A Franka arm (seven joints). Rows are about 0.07 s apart.
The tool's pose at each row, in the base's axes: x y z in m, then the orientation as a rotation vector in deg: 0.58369, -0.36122, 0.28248, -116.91, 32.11, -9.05; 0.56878, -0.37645, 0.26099, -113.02, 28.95, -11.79; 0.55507, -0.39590, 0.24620, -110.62, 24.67, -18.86; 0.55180, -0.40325, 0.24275, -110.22, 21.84, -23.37; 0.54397, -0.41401, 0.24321, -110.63, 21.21, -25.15; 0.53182, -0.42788, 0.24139, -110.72, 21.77, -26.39; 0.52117, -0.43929, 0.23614, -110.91, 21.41, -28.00; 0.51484, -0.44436, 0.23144, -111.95, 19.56, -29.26; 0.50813, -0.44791, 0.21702, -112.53, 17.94, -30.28; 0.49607, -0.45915, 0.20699, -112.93, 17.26, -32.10; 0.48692, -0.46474, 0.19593, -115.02, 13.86, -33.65
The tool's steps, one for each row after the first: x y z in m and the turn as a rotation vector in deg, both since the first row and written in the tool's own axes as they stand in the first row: -0.00385, 0.02943, -0.00593, 4.74, 0.17, -2.39; -0.00551, 0.05454, -0.01824, 8.69, 3.18, -7.78; -0.00470, 0.06160, -0.02336, 9.97, 5.22, -11.57; -0.00683, 0.06823, -0.03470, 9.81, 6.28, -12.84; -0.01113, 0.07950, -0.04877, 9.72, 7.45, -12.97; -0.01481, 0.09216, -0.05863, 9.69, 8.49, -13.93; -0.01759, 0.10032, -0.06233, 9.04, 8.69, -15.96; -0.02026, 0.11622, -0.05994, 8.77, 8.79, -17.63; -0.02471, 0.13333, -0.06767, 8.55, 9.87, -18.93; -0.02901, 0.14801, -0.06944, 7.01, 9.72, -22.33
